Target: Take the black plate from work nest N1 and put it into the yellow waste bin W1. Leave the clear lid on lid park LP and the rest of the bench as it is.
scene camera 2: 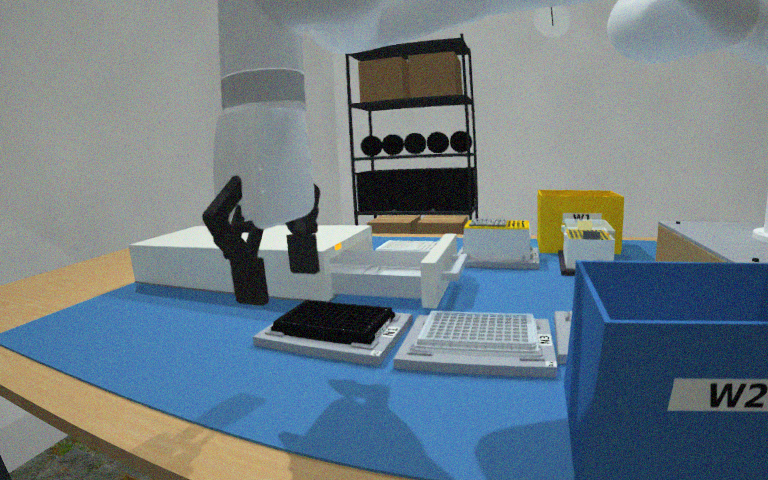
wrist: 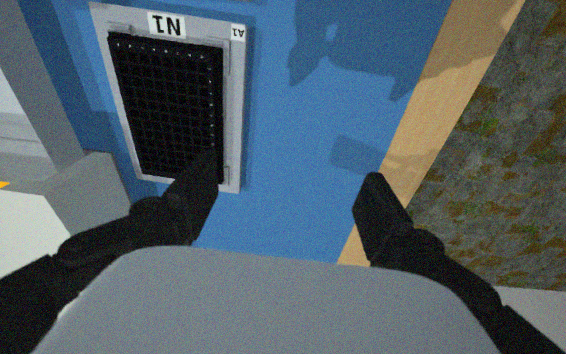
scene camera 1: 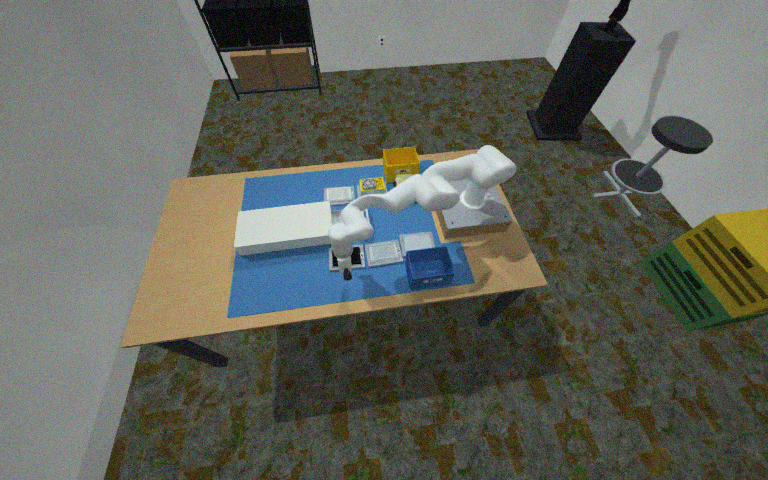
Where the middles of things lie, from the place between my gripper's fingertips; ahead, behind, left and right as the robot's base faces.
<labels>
The black plate (scene camera 2: pixel 342 323) is 100 mm to the right of my hand, 80 mm below it and 20 mm ahead of it.
</labels>
